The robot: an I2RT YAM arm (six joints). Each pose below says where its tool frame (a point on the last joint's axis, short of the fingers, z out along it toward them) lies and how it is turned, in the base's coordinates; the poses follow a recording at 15 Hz.
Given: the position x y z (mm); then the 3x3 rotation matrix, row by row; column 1 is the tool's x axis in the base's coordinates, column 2 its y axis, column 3 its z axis. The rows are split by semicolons.
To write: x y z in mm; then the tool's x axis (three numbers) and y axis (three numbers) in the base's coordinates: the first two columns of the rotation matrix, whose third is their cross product. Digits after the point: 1 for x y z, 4 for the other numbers.
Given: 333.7, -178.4, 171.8; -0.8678, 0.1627, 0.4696; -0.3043, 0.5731, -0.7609; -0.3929, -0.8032, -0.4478
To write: 333.7, -178.4, 171.8, -0.8678, -0.3043, -0.3929, 0.1627, 0.5731, -0.8032
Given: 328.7, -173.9, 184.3; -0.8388, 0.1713, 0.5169; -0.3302, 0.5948, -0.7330; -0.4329, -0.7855, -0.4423
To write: 328.7, -173.9, 184.3, -0.8388, -0.3302, -0.4329, 0.1713, 0.5948, -0.7855
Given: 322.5, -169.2, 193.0; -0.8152, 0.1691, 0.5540; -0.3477, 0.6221, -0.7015; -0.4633, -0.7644, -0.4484
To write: 322.5, -169.2, 193.0, -0.8152, -0.3477, -0.4633, 0.1691, 0.6221, -0.7644
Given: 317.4, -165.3, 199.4; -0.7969, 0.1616, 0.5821; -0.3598, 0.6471, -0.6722; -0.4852, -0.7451, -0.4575
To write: 317.4, -165.3, 199.4, -0.7969, -0.3598, -0.4852, 0.1616, 0.6471, -0.7451
